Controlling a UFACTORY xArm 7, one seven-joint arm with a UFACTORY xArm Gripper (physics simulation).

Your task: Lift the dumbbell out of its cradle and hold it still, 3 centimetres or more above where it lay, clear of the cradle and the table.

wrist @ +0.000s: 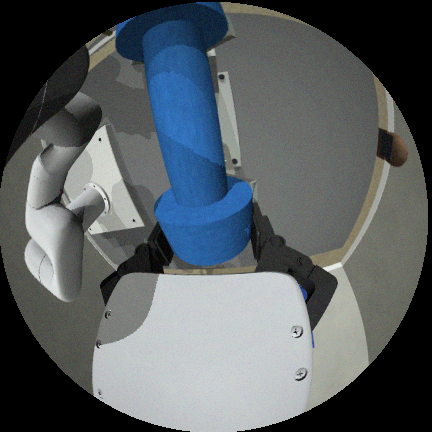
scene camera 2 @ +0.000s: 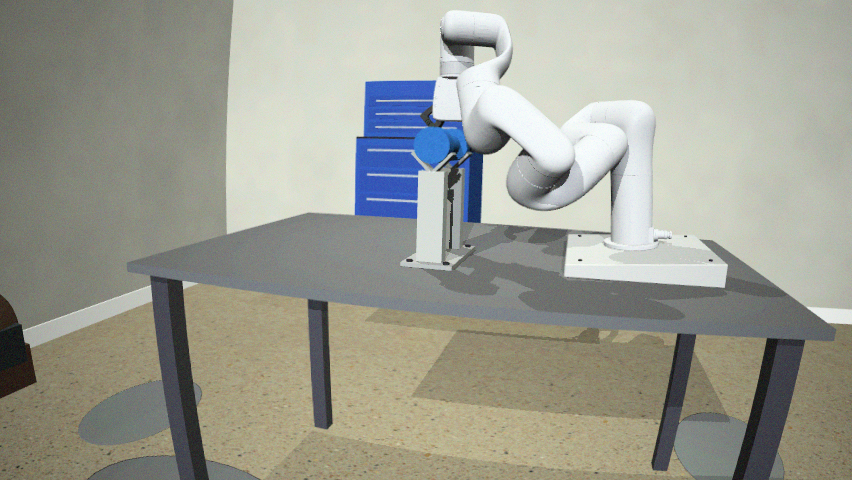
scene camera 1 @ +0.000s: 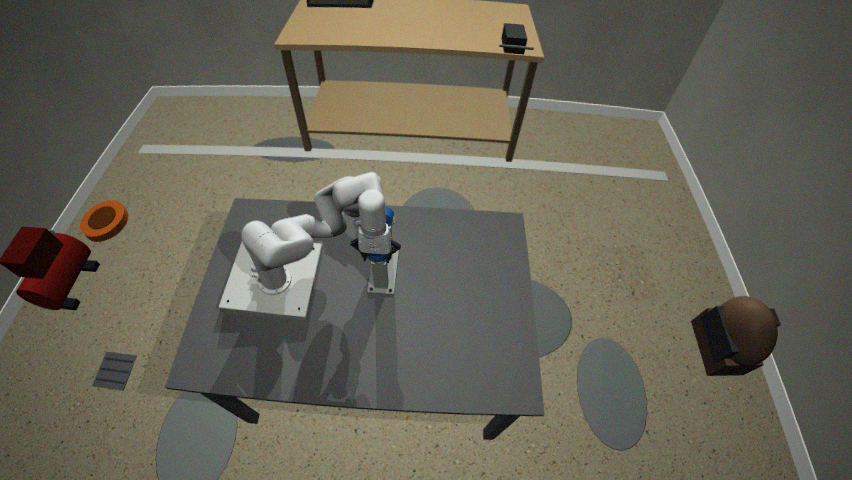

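Where they show: gripper, fingertip midpoint: [wrist: 210, 219] [scene camera 2: 455, 151] [scene camera 1: 376, 258]; arm's base, link origin: [wrist: 95, 198] [scene camera 2: 631, 245] [scene camera 1: 274, 280].
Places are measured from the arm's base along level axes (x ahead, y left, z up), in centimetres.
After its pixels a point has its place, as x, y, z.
Observation:
The blue dumbbell [scene camera 1: 388, 215] {40.3, 21.4, 21.9} [scene camera 2: 431, 146] {37.9, 24.3, 19.0} [wrist: 187, 115] {39.3, 14.2, 21.2} lies level across the V-shaped rests of the pale cradle [scene camera 1: 391, 280] {42.9, 9.9, -3.0} [scene camera 2: 430, 214] {37.8, 24.1, 6.2} [wrist: 229, 120] {42.6, 14.7, -2.9}, high above the table. My gripper [scene camera 1: 376, 255] {39.6, 5.7, 18.1} [wrist: 210, 219] {39.6, 5.7, 18.1} points down over one end of it, the head nearer to scene camera 1. In the wrist view the black fingers stand wide, one on each side of that head, with the pads against its sides. The gripper is shut on the dumbbell. The head hides parts of the pads, and the fingertips are hidden in the second scene view.
The cradle's plate stands on the grey table [scene camera 1: 465, 333] {73.2, -6.3, -3.7} [scene camera 2: 333, 244] {65.3, 13.9, -3.7}. The arm's white base [scene camera 1: 238, 298] {-10.3, -10.5, 1.0} [scene camera 2: 649, 274] {-4.2, 18.5, -2.2} [wrist: 115, 200] {8.9, -1.7, -0.5} is beside it, and the bent arm passes close to the dumbbell. A wooden bench [scene camera 1: 411, 29] and a blue cabinet [scene camera 2: 387, 160] stand beyond the table.

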